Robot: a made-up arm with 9 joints. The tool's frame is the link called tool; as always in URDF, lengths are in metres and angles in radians.
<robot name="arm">
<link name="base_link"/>
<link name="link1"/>
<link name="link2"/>
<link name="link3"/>
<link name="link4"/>
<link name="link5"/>
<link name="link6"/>
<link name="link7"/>
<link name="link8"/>
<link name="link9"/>
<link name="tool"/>
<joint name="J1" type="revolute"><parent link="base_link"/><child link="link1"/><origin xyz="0.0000 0.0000 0.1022" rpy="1.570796 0.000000 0.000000"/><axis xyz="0 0 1"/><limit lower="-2.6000" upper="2.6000" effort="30" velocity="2"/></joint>
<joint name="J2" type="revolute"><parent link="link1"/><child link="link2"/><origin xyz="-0.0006 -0.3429 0.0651" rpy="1.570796 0.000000 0.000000"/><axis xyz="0 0 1"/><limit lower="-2.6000" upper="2.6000" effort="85" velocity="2"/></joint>
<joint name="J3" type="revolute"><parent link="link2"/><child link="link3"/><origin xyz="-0.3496 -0.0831 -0.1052" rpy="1.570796 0.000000 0.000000"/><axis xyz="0 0 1"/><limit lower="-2.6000" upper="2.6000" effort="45" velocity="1.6"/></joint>
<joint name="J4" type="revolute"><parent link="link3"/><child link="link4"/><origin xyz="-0.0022 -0.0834 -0.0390" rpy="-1.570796 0.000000 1.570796"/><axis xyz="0 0 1"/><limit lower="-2.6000" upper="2.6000" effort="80" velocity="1.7"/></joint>
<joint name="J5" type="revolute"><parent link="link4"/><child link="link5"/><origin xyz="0.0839 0.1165 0.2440" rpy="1.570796 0.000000 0.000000"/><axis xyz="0 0 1"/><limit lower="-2.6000" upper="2.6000" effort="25" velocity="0.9"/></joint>
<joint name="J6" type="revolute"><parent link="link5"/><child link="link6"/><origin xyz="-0.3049 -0.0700 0.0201" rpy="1.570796 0.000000 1.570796"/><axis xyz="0 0 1"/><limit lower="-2.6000" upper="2.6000" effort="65" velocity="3"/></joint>
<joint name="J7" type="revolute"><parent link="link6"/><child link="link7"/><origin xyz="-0.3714 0.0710 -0.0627" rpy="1.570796 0.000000 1.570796"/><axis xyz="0 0 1"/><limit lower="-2.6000" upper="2.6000" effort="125" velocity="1.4"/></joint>
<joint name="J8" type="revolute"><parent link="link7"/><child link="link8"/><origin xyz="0.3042 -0.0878 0.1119" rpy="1.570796 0.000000 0.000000"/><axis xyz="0 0 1"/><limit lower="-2.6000" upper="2.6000" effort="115" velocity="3.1"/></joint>
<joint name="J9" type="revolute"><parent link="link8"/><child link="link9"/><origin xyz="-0.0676 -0.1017 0.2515" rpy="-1.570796 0.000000 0.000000"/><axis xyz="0 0 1"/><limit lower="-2.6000" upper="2.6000" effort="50" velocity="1.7"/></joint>
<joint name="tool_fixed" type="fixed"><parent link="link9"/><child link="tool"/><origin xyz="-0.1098 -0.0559 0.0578" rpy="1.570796 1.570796 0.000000"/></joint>
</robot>
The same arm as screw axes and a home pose.
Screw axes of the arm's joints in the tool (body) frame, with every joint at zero. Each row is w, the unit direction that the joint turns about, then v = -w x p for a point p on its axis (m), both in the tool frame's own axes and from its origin. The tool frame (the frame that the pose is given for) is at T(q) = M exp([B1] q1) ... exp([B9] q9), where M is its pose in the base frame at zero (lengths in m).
B1 = (-0.000001, -1, -0.000001, -0.5246, 0.0000, -0.2230)
B2 = (-0.000001, 0.000001, -1, 0.1455, 0.2224, 0.0000)
B3 = (0.000001, 1, 0.000001, 0.7623, 0.0000, -0.1272)
B4 = (-1, 0.000001, 0.000001, 0.0000, 0.6789, -0.1014)
B5 = (0.000001, 1, 0.000001, 0.7628, 0.0000, -0.3734)
B6 = (-0.000001, 0.000001, -1, 0.1978, -0.3034, 0.0000)
B7 = (-1, 0.000001, 0.000001, 0.0000, 0.3952, -0.1268)
B8 = (0.000001, -0.000001, 1, 0.1774, 0.0439, 0.0000)
B9 = (-1, 0.000001, 0.000001, 0.0000, 0.0559, 0.1098)
M: xyz -0.2230 0.0804 0.6268 (m) rpy 0.0000 0.0000 0.0000 (rad, as in URDF)
Joint limits (rad, base to tool): -2.6000..2.6000 -2.6000..2.6000 -2.6000..2.6000 -2.6000..2.6000 -2.6000..2.6000 -2.6000..2.6000 -2.6000..2.6000 -2.6000..2.6000 -2.6000..2.6000

